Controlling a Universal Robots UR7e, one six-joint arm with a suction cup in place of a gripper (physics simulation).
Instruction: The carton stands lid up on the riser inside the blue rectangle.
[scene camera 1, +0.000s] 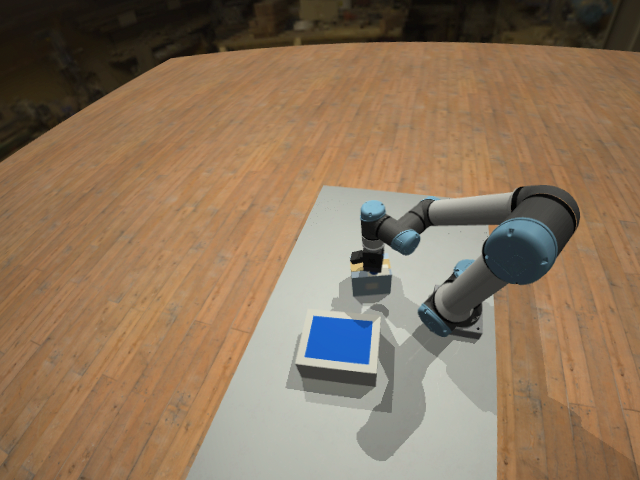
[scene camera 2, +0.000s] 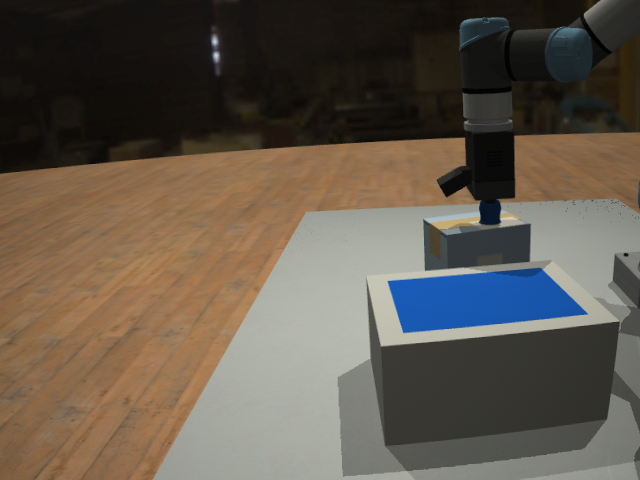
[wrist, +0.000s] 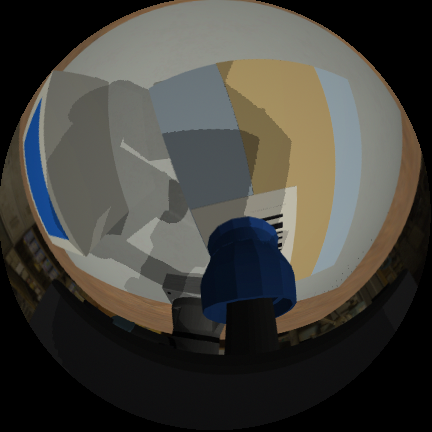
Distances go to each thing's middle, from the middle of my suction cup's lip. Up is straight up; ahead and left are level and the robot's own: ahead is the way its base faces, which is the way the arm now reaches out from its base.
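My suction cup: 80 mm above the carton (scene camera 2: 456, 241), 20 mm short of it, 30 mm to the left of it. Riser (scene camera 2: 457, 353): 80 mm below my suction cup, 290 mm to the left of it, 70 mm ahead of it.
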